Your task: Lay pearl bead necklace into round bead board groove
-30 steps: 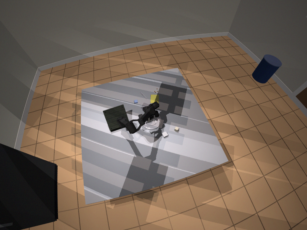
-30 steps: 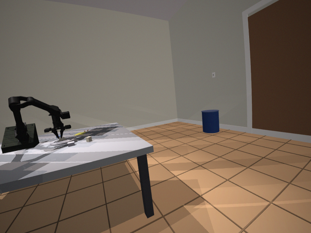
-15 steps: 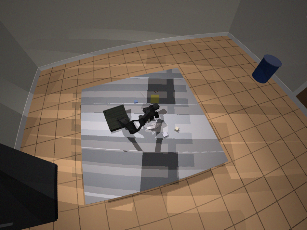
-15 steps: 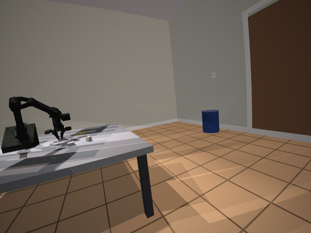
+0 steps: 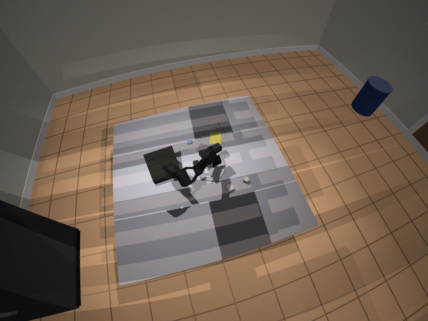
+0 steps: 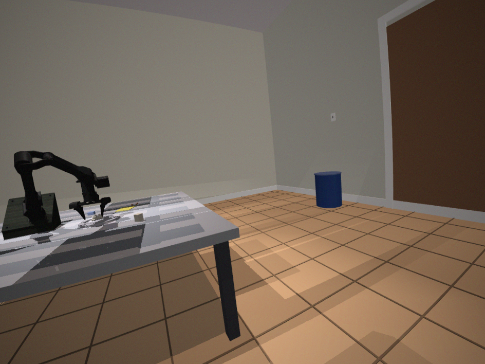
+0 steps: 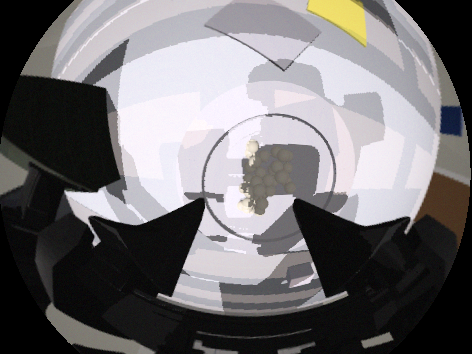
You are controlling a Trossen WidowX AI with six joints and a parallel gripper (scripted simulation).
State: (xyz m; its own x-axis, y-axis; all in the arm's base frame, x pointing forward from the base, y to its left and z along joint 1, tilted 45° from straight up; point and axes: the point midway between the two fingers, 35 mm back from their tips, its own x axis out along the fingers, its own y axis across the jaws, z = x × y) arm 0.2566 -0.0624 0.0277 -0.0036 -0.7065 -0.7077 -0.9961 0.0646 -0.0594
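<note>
The round bead board is 20 mm ahead of my gripper tip and 20 mm below it. From my gripper tip the other things lie so: grey card 40 mm ahead, 180 mm to the left, 20 mm below; beige cube 220 mm ahead, 180 mm to the right, 10 mm below; white block 90 mm ahead, 190 mm to the right, 10 mm below.
</note>
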